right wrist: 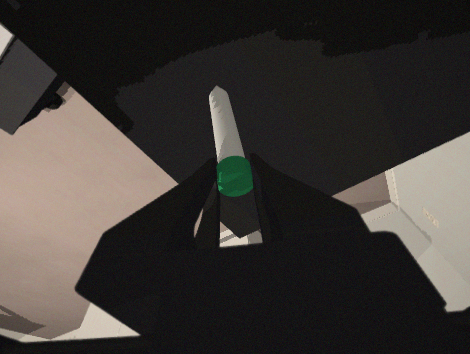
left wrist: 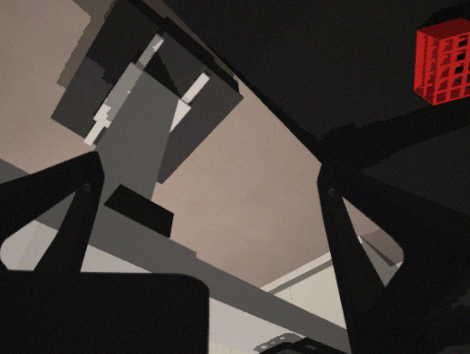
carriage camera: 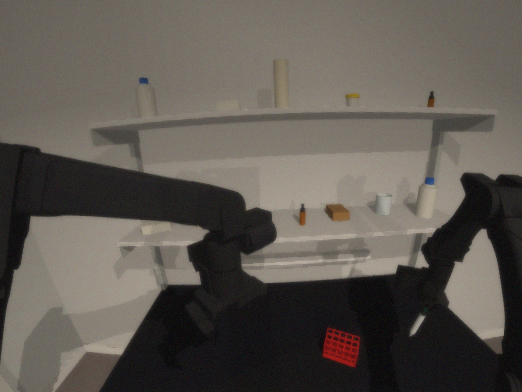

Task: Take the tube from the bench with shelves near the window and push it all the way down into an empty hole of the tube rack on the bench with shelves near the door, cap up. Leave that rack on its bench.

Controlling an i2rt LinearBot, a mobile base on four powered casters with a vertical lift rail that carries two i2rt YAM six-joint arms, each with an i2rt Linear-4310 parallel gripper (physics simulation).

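Places are measured from the left arm's base along level axes (x ahead, y left, z up), in millimetres.
Pixels of known places: left gripper, between the fingertips: (left wrist: 212, 166) (carriage camera: 232, 326); right gripper, between the fingertips: (right wrist: 233, 164) (carriage camera: 422, 312).
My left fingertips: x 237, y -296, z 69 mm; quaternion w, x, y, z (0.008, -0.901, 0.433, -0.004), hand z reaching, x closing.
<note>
For each thing: its top centre in the pictures, then the offset to it from my left fingertips. "spot": a spot on its surface instead. Level surfaces: height alone.
- red tube rack, centre of its top: (left wrist: 459, 68) (carriage camera: 342, 340) 398 mm down, 218 mm ahead, 370 mm right
- black bench top, height of its surface: 471 mm down
- white tube, centre of its top: (right wrist: 228, 172) (carriage camera: 422, 309) 175 mm down, 114 mm ahead, 570 mm right
- lower shelf, height of its surface: 14 mm down
- amber bottle, a spot on its surface: (carriage camera: 302, 216) spot: 27 mm up, 475 mm ahead, 269 mm right
- brown box, a spot on its surface: (carriage camera: 338, 212) spot: 25 mm up, 490 mm ahead, 436 mm right
- cup, a spot on its surface: (carriage camera: 383, 204) spot: 39 mm up, 506 mm ahead, 665 mm right
- blue-capped bottle, a spot on its surface: (carriage camera: 426, 201) spot: 65 mm up, 430 mm ahead, 825 mm right
The red tube rack (carriage camera: 340, 361) (left wrist: 447, 31) stands on the black bench top (carriage camera: 280, 310) (left wrist: 300, 50); the holes that show look empty. My right gripper (carriage camera: 428, 306) (right wrist: 233, 164) is shut on the white tube (carriage camera: 417, 325) (right wrist: 228, 127) at its green cap (right wrist: 235, 177). The tube hangs tilted, cap end up, to the right of the rack in the carriage view and apart from it. My left gripper (carriage camera: 220, 302) (left wrist: 212, 166) is open with nothing between its fingers, over the bench to the left of the rack. Its fingertips are hard to make out in the carriage view.
Behind the bench, a lower shelf (carriage camera: 280, 235) bears an amber bottle (carriage camera: 302, 216), a brown box (carriage camera: 338, 212), a cup (carriage camera: 383, 204) and a blue-capped bottle (carriage camera: 426, 201). An upper shelf (carriage camera: 310, 114) bears more bottles. My left arm (carriage camera: 125, 192) crosses in front of the lower shelf.
</note>
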